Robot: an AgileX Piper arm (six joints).
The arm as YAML. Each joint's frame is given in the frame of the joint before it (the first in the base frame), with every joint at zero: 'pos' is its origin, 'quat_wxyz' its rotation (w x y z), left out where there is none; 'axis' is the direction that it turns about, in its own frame. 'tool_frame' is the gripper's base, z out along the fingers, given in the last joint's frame.
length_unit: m
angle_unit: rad
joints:
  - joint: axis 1
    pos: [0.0, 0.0, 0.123]
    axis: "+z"
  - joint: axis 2
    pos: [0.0, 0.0, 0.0]
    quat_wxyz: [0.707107, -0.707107, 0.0, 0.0]
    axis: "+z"
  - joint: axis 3
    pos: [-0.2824, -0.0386, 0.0]
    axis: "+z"
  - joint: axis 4
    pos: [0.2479, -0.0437, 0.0]
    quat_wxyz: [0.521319, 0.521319, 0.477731, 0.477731]
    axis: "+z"
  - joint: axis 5
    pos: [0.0, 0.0, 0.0]
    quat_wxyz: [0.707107, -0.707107, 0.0, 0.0]
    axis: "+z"
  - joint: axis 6
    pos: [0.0, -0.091, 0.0]
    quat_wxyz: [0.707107, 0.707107, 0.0, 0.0]
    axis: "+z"
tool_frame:
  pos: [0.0, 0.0, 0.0]
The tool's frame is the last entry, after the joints.
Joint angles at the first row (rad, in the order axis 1, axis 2, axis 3, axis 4, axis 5, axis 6):
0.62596, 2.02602, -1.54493, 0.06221, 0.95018, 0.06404
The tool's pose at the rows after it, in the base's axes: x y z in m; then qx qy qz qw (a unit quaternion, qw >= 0):
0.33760, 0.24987, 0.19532, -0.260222, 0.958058, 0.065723, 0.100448
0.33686, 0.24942, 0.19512, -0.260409, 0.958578, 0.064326, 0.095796
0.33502, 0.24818, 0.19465, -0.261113, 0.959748, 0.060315, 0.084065
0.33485, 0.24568, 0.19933, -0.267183, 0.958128, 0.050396, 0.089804
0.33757, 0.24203, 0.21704, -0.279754, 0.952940, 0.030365, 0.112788
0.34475, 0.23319, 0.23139, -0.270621, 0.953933, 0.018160, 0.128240
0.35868, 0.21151, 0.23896, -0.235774, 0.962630, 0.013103, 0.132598
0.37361, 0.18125, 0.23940, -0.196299, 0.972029, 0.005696, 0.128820
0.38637, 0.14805, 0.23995, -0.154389, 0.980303, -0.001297, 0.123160
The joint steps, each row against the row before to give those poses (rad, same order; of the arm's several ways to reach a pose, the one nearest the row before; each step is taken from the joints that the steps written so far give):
0.00000, -0.00001, 0.00000, 0.00172, -0.00743, 0.00000
0.00001, 0.00001, 0.00000, 0.00042, 0.00976, 0.00001
-0.00003, -0.00001, -0.00002, 0.00001, 0.02497, -0.00003
0.00001, -0.01180, 0.00000, -0.02582, 0.00776, 0.00001
0.00001, -0.02576, -0.02870, -0.05974, 0.02459, 0.00001
-0.02074, -0.01494, -0.03211, -0.03467, 0.02573, 0.01067
-0.06061, -0.00637, -0.01976, -0.00623, 0.01975, 0.01303
-0.08067, -0.00162, -0.00003, -0.00183, 0.01097, 0.00149
-0.08562, -0.00208, 0.00001, 0.00000, 0.01411, 0.00000

